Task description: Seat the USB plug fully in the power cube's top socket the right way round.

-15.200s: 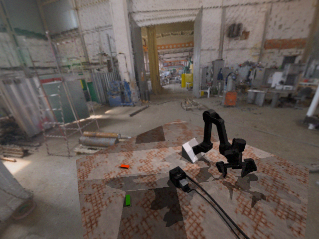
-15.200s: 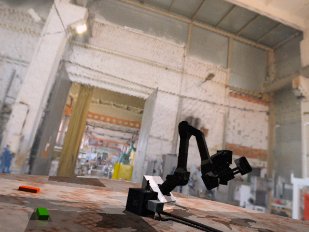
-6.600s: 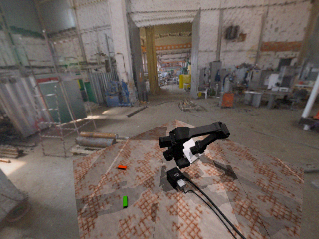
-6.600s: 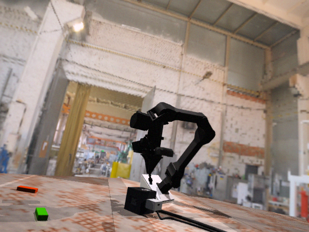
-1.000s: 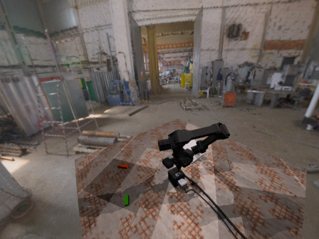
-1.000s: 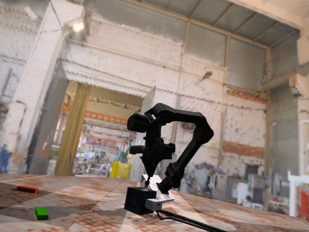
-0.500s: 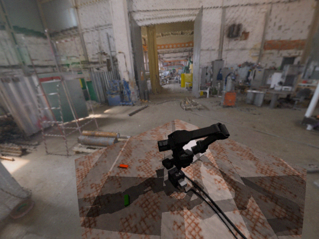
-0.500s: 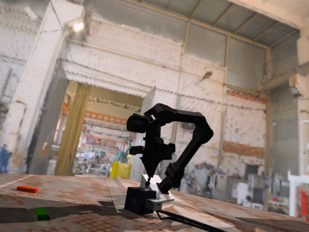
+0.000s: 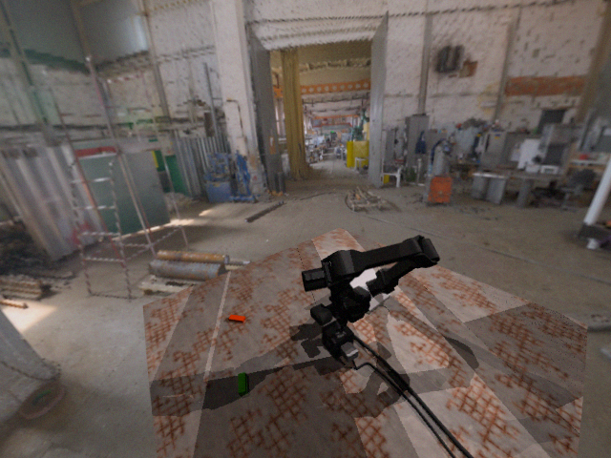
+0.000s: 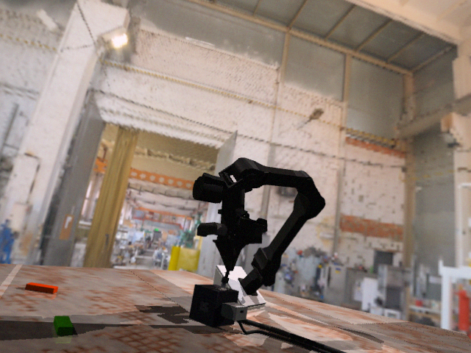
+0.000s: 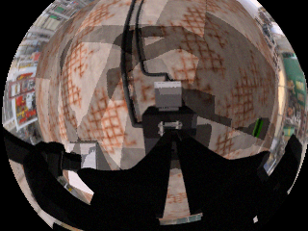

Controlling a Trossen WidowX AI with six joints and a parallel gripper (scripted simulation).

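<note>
My gripper tip is now 50 mm above the usb socket and 10 mm to the left of it. Round my gripper tip: green block (320 mm ahead, 110 mm below, 70 mm to the right); orange block (340 mm to the right, 270 mm ahead, 110 mm below); usb plug (20 mm below, 10 mm to the right).
</note>
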